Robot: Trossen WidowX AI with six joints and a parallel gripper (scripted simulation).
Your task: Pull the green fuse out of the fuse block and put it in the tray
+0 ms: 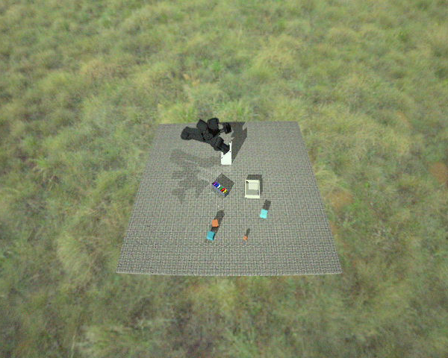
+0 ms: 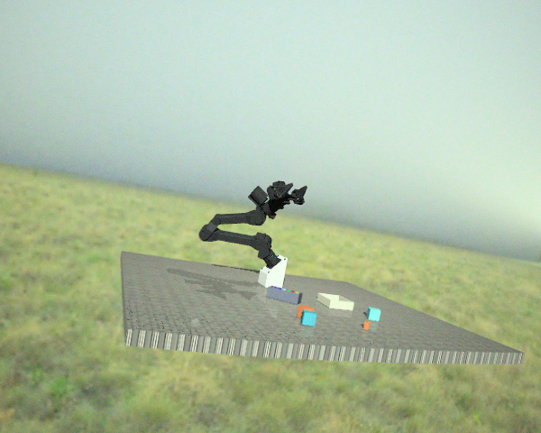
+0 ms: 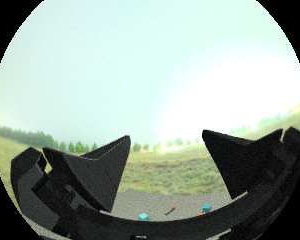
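Right now my gripper tip is 430 mm above the green fuse, 100 mm short of it and 10 mm to the left of it. Also, from my gripper tip: cream tray: 450 mm below, 210 mm to the left, 90 mm ahead.
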